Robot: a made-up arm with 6 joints.
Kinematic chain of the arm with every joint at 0, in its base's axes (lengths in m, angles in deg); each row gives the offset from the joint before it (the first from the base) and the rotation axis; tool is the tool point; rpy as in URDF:
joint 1: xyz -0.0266 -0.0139 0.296 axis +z
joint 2: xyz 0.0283 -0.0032 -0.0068 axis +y
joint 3: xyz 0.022 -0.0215 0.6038 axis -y
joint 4: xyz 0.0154 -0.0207 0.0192 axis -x
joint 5: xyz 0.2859 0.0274 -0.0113 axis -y
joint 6: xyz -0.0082 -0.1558 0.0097 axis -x
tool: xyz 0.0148 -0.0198 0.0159 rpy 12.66 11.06 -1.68
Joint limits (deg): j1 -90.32..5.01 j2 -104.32..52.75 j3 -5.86..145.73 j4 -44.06..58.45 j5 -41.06..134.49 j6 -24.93..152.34
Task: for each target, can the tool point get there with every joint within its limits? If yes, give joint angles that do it. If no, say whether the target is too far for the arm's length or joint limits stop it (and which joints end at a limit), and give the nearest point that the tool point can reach.
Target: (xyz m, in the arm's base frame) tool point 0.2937 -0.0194 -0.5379
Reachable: no: joint limits stop it (at a limit: joint 1, joint 2, joint 3, joint 4) | nearest point -0.1235 0.5144 -0.1798 | short by 0.766 m
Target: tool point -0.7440 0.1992 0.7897
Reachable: yes | joints -27.74 -59.28 67.76 28.29 26.54 57.16
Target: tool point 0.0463 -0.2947 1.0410
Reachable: yes | joints -41.07 -4.79 8.53 33.66 94.77 30.73
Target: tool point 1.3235 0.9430 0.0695
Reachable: no: too far | nearest point 0.7958 -0.0371 0.4524 | short by 1.177 m
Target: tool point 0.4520 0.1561 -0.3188
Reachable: no: joint limits stop it (at a limit: joint 1, joint 2, joint 3, joint 4) | nearest point -0.1161 0.5180 -0.1714 | short by 0.690 m
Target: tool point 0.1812 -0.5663 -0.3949
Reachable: no: joint limits stop it (at a limit: joint 2, joint 3, joint 4, joint 5) | nearest point 0.1974 -0.6093 0.3192 | short by 0.716 m
